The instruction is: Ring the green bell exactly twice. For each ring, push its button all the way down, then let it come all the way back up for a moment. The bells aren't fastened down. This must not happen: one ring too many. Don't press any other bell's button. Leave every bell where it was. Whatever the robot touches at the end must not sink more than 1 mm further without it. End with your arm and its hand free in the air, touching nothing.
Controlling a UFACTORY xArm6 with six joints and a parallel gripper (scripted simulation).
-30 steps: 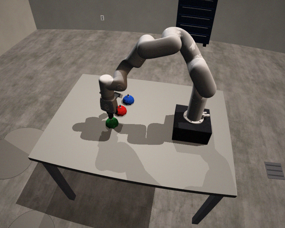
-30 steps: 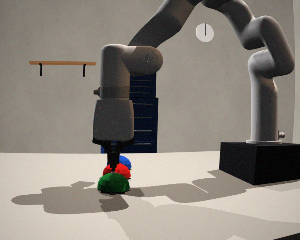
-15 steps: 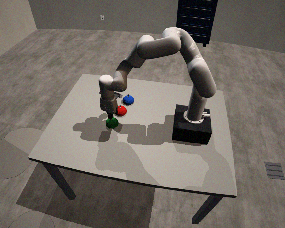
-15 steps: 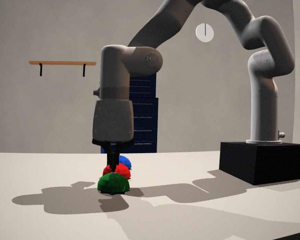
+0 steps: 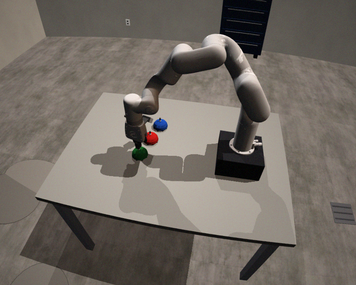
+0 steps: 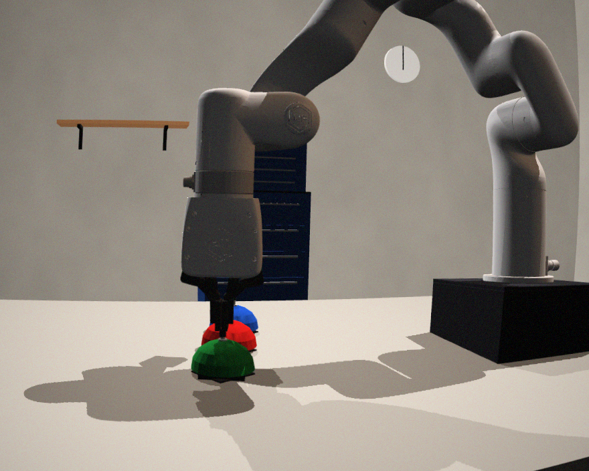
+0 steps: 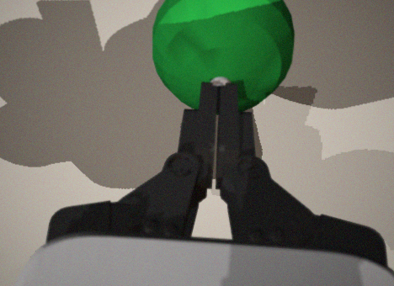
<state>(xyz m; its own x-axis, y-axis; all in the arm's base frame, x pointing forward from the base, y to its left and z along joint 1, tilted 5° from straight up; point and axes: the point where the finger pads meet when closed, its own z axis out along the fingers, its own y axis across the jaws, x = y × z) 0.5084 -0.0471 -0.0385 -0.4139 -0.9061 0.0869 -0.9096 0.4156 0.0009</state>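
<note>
The green bell is 4 cm below my hand. The rest, counted from my hand: blue bell (10 cm behind, 22 cm to the right, 4 cm below); red bell (5 cm behind, 11 cm to the right, 4 cm below).
</note>
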